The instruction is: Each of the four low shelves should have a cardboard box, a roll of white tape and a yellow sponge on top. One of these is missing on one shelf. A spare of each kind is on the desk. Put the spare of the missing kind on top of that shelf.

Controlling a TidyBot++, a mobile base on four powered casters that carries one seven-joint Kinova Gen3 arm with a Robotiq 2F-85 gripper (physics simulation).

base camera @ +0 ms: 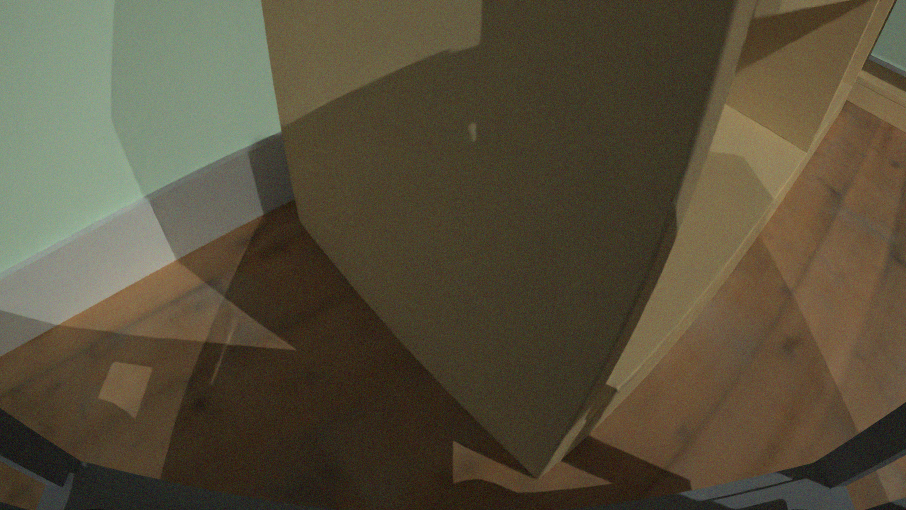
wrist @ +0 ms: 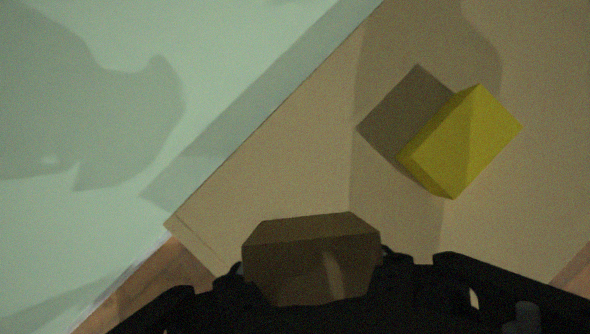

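Places are measured from the arm's base along level axes (x ahead, y left, z up), in centimetres.
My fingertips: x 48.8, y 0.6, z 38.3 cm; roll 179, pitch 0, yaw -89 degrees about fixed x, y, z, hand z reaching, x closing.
For each thing: its middle in the pictures, then the offset to it from my fingertips. Level surfaces: height alone.
- brown cardboard box at the middle of its body: (wrist: 318, 322) dy +0.0, dx -1.9, dz +2.9 cm
- yellow sponge at the middle of its body: (wrist: 454, 142) dy -16.9, dx +5.7, dz -14.7 cm
- Wooden floor at its surface level: dz -78.0 cm
My gripper (wrist: 310, 261) is shut on a brown cardboard box (wrist: 310, 250), held between its black fingers at the bottom middle of the wrist view. The top of a low wooden shelf (wrist: 290, 175) (base camera: 475, 240) lies behind and below the box in the wrist view; its side panel faces the base camera. A yellow sponge (wrist: 465, 145) lies on the shelf top, right of and beyond the held box, with a dark shadow at its left. The gripper and box do not show in the base camera view. No tape shows in either view.
A pale green wall (base camera: 57, 126) (wrist: 210, 65) runs along the left, with a grey baseboard (base camera: 95, 247) below it. The shelf's open front with its inner boards (base camera: 703, 253) faces right. Wooden floor (base camera: 760, 354) (wrist: 150, 280) lies around the shelf.
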